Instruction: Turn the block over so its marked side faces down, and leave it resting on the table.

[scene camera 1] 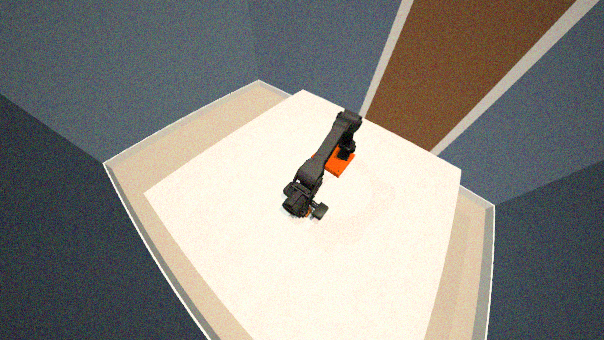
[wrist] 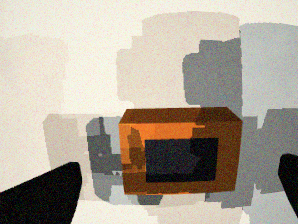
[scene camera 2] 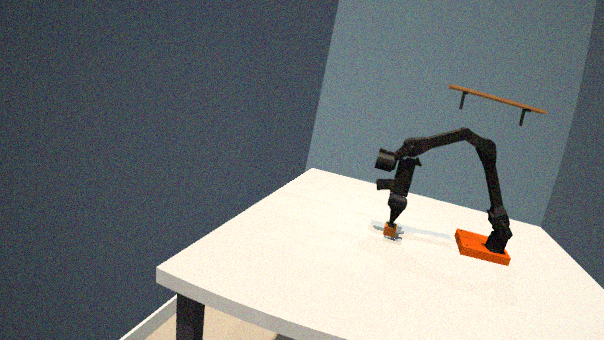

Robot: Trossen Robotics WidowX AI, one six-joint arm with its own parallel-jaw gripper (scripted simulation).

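Gripper (scene camera 2: 391, 219) open, holding nothing. Gripper (wrist: 184, 171) visible too.
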